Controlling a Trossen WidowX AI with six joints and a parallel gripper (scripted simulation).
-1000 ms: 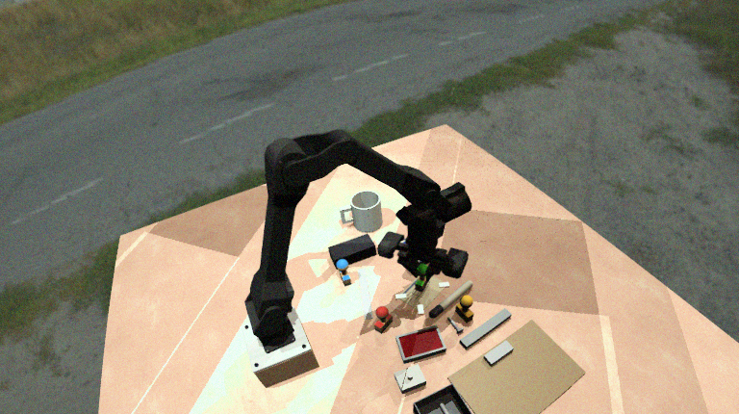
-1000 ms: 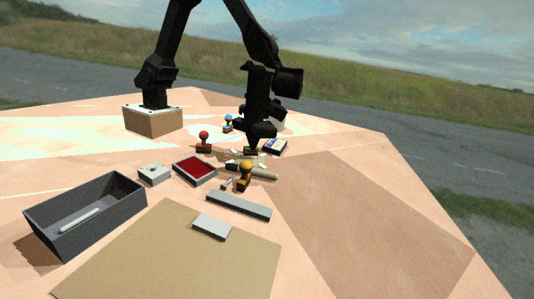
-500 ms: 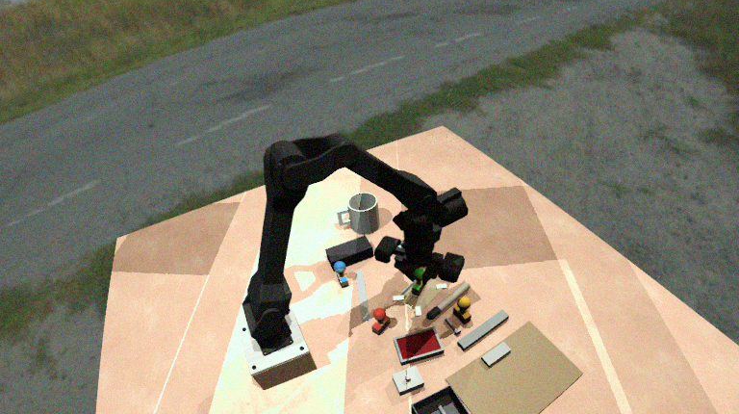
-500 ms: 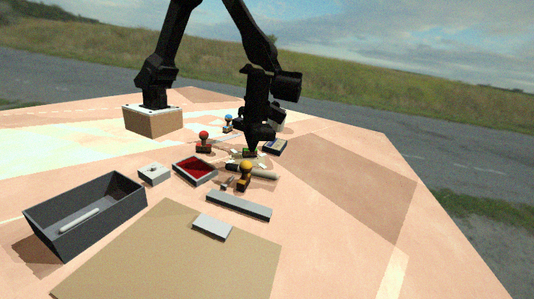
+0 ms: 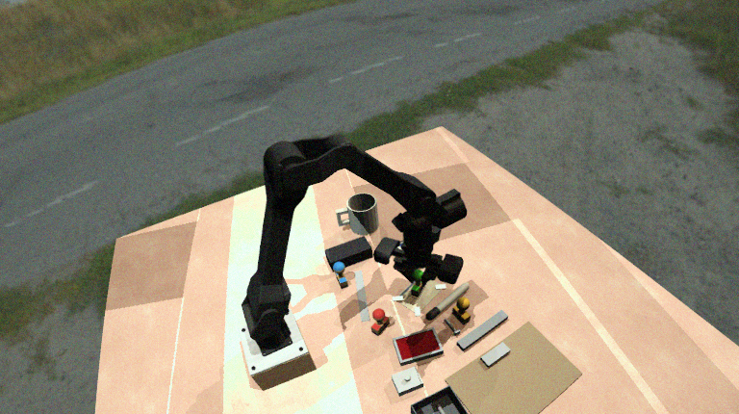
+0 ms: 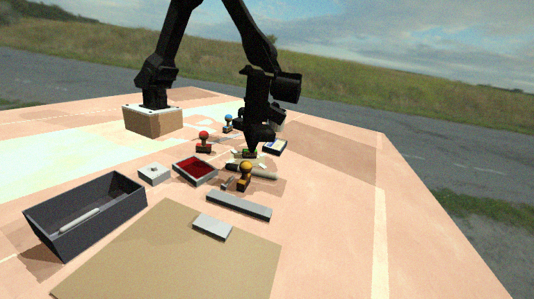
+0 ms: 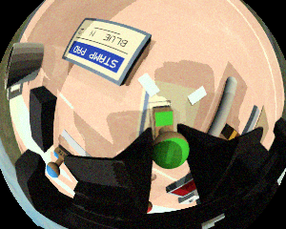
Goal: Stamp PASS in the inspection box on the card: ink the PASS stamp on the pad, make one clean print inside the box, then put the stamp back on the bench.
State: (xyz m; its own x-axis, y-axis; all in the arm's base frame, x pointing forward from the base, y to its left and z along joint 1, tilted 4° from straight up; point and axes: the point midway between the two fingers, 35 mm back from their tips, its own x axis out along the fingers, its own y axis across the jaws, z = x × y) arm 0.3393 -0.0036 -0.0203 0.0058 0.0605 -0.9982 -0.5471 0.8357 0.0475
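Right now the green-knobbed stamp is right at my gripper tip. From my gripper tip the other things lie so: card: 3 cm below, 1 cm to the right; then marker: 7 cm to the right, 2 cm below, 1 cm ahead; then blue stamp pad: 10 cm to the left, 5 cm ahead, 1 cm below.
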